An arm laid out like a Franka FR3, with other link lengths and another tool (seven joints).
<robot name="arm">
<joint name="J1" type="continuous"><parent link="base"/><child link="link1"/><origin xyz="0.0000 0.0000 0.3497" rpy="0.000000 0.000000 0.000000"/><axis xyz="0 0 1"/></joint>
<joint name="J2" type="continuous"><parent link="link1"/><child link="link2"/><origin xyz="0.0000 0.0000 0.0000" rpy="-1.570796 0.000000 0.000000"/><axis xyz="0 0 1"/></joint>
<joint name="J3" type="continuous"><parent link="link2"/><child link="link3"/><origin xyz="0.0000 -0.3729 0.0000" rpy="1.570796 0.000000 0.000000"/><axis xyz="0 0 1"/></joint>
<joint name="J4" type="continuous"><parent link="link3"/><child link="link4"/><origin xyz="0.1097 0.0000 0.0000" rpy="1.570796 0.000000 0.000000"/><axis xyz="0 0 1"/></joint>
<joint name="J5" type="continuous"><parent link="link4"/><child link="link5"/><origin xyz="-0.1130 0.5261 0.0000" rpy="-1.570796 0.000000 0.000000"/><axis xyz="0 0 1"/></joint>
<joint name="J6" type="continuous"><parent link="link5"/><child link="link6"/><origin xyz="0.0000 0.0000 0.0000" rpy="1.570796 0.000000 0.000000"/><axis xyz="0 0 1"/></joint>
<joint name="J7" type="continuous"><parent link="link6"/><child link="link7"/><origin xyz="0.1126 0.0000 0.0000" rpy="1.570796 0.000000 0.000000"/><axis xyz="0 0 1"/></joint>
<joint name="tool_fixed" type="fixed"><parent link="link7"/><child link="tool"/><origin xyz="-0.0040 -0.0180 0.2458" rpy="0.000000 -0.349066 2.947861"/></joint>
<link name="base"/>
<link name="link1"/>
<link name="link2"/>
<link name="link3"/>
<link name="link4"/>
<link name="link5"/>
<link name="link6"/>
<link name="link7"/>
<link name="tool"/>
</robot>
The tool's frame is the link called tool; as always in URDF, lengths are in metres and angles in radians. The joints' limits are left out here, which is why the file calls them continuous.
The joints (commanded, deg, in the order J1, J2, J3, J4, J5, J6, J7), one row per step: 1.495, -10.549, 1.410, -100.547, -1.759, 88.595, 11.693; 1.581, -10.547, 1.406, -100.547, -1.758, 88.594, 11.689; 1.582, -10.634, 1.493, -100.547, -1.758, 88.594, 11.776; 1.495, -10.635, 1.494, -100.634, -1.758, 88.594, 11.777; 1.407, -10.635, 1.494, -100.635, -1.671, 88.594, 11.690; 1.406, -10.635, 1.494, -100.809, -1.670, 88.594, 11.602; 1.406, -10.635, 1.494, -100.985, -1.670, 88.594, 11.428; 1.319, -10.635, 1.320, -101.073, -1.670, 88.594, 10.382; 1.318, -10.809, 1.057, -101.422, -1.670, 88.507, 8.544; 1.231, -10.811, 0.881, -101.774, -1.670, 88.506, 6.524
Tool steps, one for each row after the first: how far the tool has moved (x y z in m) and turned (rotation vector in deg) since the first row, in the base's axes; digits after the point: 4 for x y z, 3 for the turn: -0.0001, 0.0010, 0.0000, 0.002, 0.003, 0.086; -0.0005, 0.0020, 0.0010, -0.014, -0.087, 0.086; -0.0006, 0.0010, 0.0000, -0.019, -0.002, -0.002; -0.0006, 0.0004, 0.0000, 0.070, 0.007, -0.003; -0.0010, 0.0003, -0.0019, 0.065, 0.184, 0.083; -0.0015, 0.0003, -0.0038, 0.060, 0.366, 0.256; -0.0019, -0.0029, -0.0048, 0.117, 0.492, 1.043; -0.0043, -0.0063, -0.0067, 0.208, 0.818, 2.615; -0.0056, -0.0096, -0.0105, 0.302, 1.239, 4.371
